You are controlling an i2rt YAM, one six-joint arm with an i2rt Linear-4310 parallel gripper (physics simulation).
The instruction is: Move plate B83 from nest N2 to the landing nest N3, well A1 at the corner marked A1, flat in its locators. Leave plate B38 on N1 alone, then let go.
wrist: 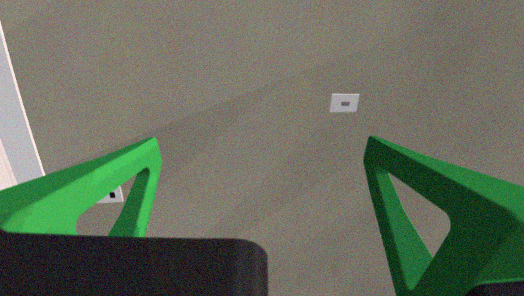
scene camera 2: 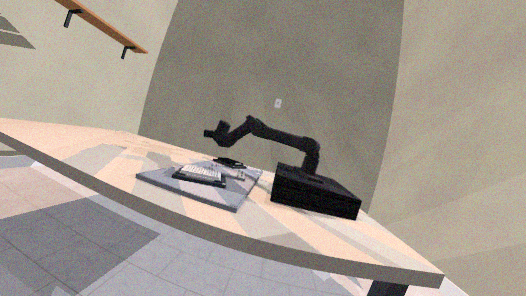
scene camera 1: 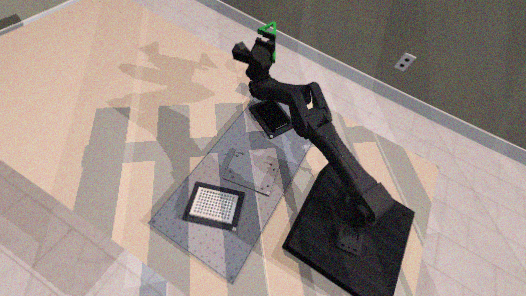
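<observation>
A white plate with wells [scene camera 1: 214, 205] [scene camera 2: 201, 172] lies in a dark nest [scene camera 1: 239, 208] at the near end of the board. A black plate [scene camera 1: 271, 116] [scene camera 2: 230, 162] lies in another dark nest at the far end. Between them is a grey nest [scene camera 1: 248, 172] with small locator pins and no plate. Nest and plate labels are unreadable, so I cannot tell B83 from B38. My gripper [scene camera 1: 272, 42] [wrist: 262, 148] is open and empty, raised beyond the black plate. Its green fingers point toward the wall. No plate shows in the wrist view.
The perforated board [scene camera 1: 167, 218] [scene camera 2: 197, 197] lies on the wooden table [scene camera 1: 55, 75] [scene camera 2: 120, 175]. The arm's black base block [scene camera 1: 320, 250] [scene camera 2: 315, 195] stands beside it. Wall outlets [scene camera 1: 405, 62] [scene camera 2: 278, 103] [wrist: 344, 103] are beyond the table. A wooden shelf [scene camera 2: 102, 27] hangs on the wall.
</observation>
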